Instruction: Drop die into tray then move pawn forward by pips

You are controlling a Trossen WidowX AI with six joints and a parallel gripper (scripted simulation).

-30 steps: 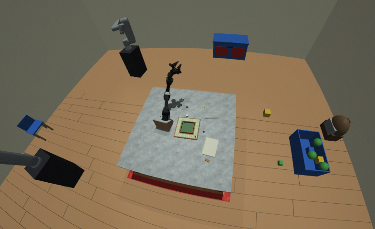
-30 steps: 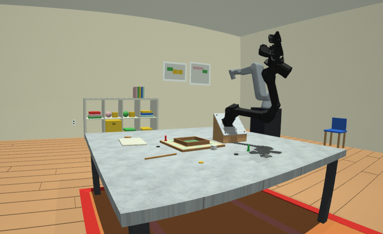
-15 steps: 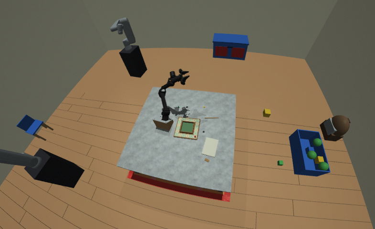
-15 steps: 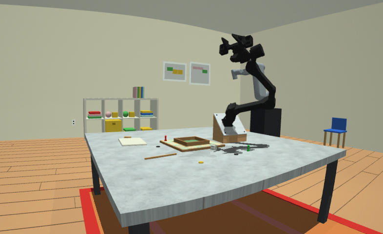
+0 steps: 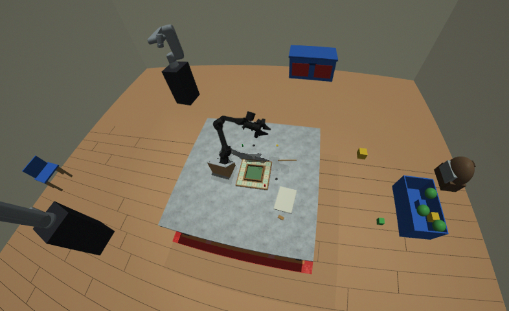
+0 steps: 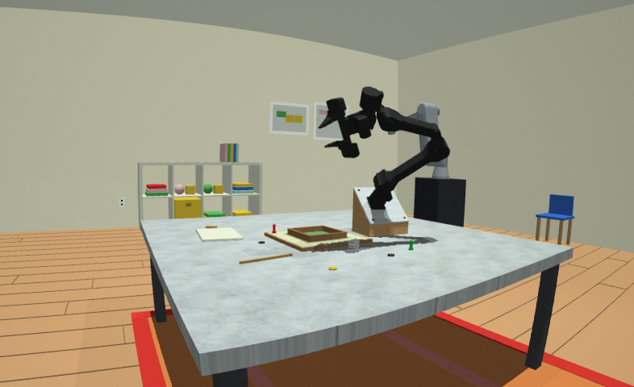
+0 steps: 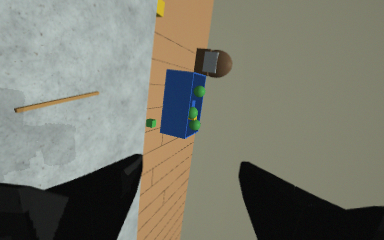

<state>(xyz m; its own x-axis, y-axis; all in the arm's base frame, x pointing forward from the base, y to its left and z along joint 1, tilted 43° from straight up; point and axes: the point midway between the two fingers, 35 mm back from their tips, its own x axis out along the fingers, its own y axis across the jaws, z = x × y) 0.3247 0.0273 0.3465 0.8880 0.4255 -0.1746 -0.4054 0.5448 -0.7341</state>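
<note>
The white die lies 15 cm behind my gripper tip, 6 cm to the right of it and 34 cm below it. From my gripper tip the other things lie so: green tray floor (8 cm behind, 23 cm to the right, 34 cm below); then yellow disc (2 cm ahead, 14 cm to the left, 35 cm below); then wooden stick (16 cm ahead, 35 cm below).
</note>
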